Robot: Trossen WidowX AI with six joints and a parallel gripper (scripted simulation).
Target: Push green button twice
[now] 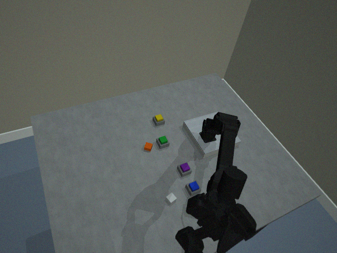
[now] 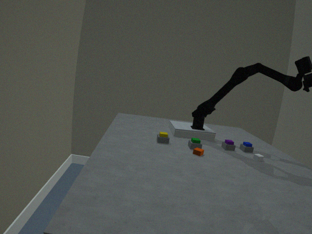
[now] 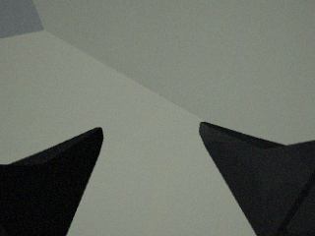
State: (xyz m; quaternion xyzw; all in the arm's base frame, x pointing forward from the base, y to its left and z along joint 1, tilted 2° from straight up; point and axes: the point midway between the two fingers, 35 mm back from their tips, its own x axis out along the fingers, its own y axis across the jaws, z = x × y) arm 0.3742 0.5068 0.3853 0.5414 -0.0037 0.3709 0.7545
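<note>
My gripper tip is now 17 cm past the green button, 57 cm to the left of it and 42 cm above it. From my gripper tip the other things lie so: blue button (21 cm behind, 31 cm to the right, 42 cm below); then purple button (21 cm behind, 40 cm to the right, 42 cm below); then white block (11 cm behind, 30 cm to the right, 44 cm below).
</note>
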